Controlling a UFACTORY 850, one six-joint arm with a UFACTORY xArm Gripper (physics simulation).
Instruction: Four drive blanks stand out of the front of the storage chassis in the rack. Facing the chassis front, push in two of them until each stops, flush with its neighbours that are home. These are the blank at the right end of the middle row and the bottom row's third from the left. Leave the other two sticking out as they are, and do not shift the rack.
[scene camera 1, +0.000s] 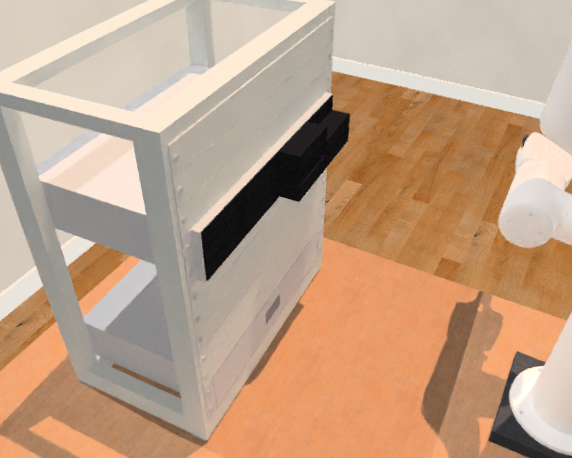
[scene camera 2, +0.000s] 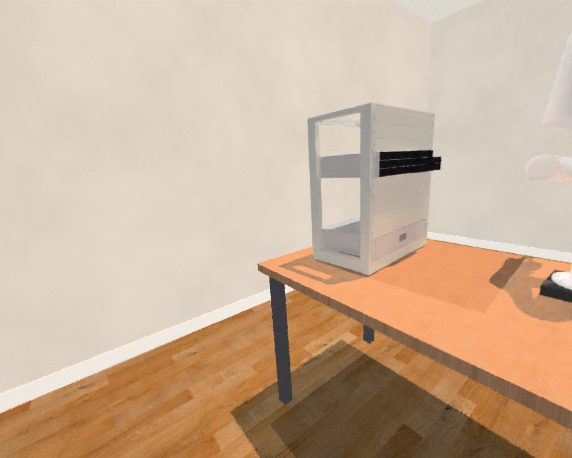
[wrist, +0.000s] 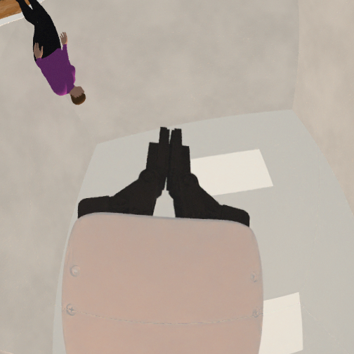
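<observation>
The rack (scene camera 1: 162, 250) (scene camera 2: 366, 200) stands upright, its front toward the arm. The black storage chassis (scene camera 1: 235, 230) (scene camera 2: 395, 164) spans the rack's front at mid-height. Toward its far, right-hand end, dark blanks project. One projecting block (scene camera 1: 304, 144) has a lower ledge (scene camera 1: 294, 191) beneath it, and another block (scene camera 1: 341, 131) stands out at the far end. A protruding end (scene camera 2: 437, 163) also shows in scene camera 2. Black on black, the four blanks and their rows cannot be told apart surely. My gripper (wrist: 168, 140) is shut and empty, away from the chassis; both scene views leave it out.
White arm parts (scene camera 1: 532, 215) (scene camera 2: 547, 168) hang at the right, above the arm's black base (scene camera 1: 502, 425) (scene camera 2: 555, 289) on the orange table (scene camera 1: 360, 380) (scene camera 2: 450, 320). The rack's lower front has a panel with a small grey patch (scene camera 1: 272, 309) (scene camera 2: 402, 237). A person in purple (wrist: 57, 72) shows in the wrist view.
</observation>
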